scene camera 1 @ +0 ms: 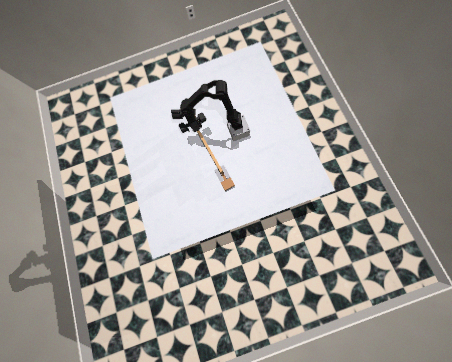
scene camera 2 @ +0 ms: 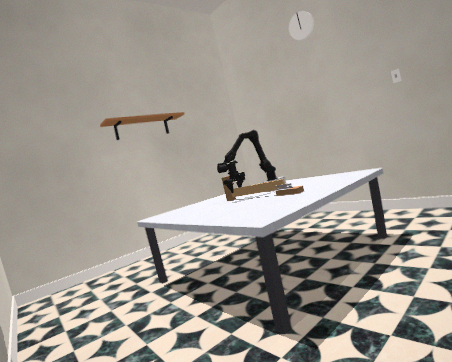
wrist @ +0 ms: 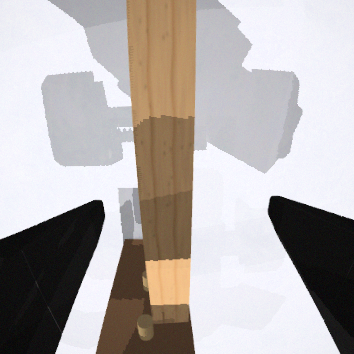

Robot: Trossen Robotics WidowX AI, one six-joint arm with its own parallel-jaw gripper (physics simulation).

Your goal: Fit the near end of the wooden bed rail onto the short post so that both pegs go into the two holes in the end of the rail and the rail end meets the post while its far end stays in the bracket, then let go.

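Frame: origin at the arm's base, x ahead, y left, z up, level; millimetres.
Where they show: gripper, fingertip midpoint: (scene camera 2: 236, 192) (wrist: 187, 206); arm's base at its link origin: (scene camera 1: 237, 125) (scene camera 2: 272, 179).
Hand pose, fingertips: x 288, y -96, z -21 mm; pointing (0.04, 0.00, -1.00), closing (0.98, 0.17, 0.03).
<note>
Things, the pixels of their top centre, and the offset from my fingertips. "*": a spot on its surface instead. Level surfaces: height alone.
- wooden bed rail at its top centre: (scene camera 2: 255, 183) (scene camera 1: 206, 144) dy +162, dx -39, dz +38 mm
- metal bracket at its top centre: (scene camera 2: 283, 184) (scene camera 1: 221, 172) dy +377, dx -76, dz +6 mm
- orange-brown block at its top centre: (scene camera 2: 288, 188) (scene camera 1: 224, 177) dy +408, dx -80, dz -23 mm
- dark brown post at a spot on its surface: (wrist: 122, 315) * dy -69, dx -27, dz +14 mm
- lower peg at a spot on its surface: (wrist: 145, 328) * dy -56, dx -14, dz +29 mm
- white table at its surface level: dz -59 mm
The wooden bed rail (scene camera 1: 210, 152) (scene camera 2: 257, 188) (wrist: 165, 165) runs from the short post to the metal bracket (scene camera 2: 284, 185) at its far end, by an orange-brown block (scene camera 1: 228, 185) (scene camera 2: 291, 191). In the wrist view its near end lies over the right part of the dark brown post (wrist: 122, 315). The post (scene camera 2: 230, 196) stands upright in scene camera 2. Two pegs, the lower peg (wrist: 145, 328) and the upper peg (wrist: 145, 281), show left of the rail end; the upper one is partly hidden. My gripper (wrist: 187, 206) (scene camera 2: 235, 186) is open, its fingers apart on both sides of the rail, holding nothing.
The white table (scene camera 1: 270, 165) (scene camera 2: 200, 215) carries the parts and the arm's grey base (scene camera 1: 240, 133). The arm arches above the table from the base to the post end of the rail. Arm shadows fall across the rail, post and table in the wrist view.
</note>
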